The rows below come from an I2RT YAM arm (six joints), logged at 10 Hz.
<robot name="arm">
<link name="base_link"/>
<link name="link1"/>
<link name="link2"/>
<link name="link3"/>
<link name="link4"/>
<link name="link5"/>
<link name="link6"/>
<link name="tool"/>
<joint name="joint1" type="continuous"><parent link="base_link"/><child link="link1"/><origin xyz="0 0 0.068" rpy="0 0 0"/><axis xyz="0 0 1"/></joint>
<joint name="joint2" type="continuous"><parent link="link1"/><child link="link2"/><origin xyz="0.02 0.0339 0.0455" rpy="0 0 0"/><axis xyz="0 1 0"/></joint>
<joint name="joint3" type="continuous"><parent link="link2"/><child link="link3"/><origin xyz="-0.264 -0.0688 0" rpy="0 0 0"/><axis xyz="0 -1 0"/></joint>
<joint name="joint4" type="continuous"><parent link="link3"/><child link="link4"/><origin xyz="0.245 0.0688 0.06" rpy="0 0 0"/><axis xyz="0 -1 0"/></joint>
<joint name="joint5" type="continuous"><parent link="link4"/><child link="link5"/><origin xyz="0.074 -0.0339 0.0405" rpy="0 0 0"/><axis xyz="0 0 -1"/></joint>
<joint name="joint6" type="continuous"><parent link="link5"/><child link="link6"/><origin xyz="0.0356 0 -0.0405" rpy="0 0 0"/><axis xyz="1 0 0"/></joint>
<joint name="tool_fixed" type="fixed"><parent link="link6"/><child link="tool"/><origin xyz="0 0 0" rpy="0 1.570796 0"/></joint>
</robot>
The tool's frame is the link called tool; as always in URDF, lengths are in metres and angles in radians. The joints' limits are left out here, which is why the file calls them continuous.
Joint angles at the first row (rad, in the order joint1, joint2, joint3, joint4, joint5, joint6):
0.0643 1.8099 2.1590 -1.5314 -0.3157 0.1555
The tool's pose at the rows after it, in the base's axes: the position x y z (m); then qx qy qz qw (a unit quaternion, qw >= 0):
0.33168 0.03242 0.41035 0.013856 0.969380 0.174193 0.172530
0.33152 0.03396 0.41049 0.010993 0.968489 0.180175 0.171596
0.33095 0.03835 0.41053 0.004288 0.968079 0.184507 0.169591
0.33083 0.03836 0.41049 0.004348 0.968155 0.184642 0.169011
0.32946 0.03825 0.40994 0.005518 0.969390 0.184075 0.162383
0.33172 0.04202 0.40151 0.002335 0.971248 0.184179 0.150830
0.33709 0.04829 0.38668 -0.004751 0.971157 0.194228 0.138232
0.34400 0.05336 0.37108 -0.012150 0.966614 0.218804 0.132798
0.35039 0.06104 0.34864 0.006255 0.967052 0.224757 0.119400
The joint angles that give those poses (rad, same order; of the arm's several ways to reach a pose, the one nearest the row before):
0.0643 1.8099 2.1590 -1.5314 -0.3157 0.1554
0.0677 1.8099 2.1589 -1.5310 -0.3275 0.1555
0.0803 1.8099 2.1589 -1.5318 -0.3344 0.1554
0.0803 1.8099 2.1589 -1.5329 -0.3347 0.1555
0.0803 1.8099 2.1589 -1.5467 -0.3347 0.1555
0.0910 1.8099 2.1231 -1.5326 -0.3351 0.1558
0.1059 1.8099 2.0575 -1.4868 -0.3557 0.1562
0.1135 1.8099 1.9861 -1.4166 -0.4061 0.1570
0.1326 1.8099 1.8919 -1.3323 -0.4099 0.2127

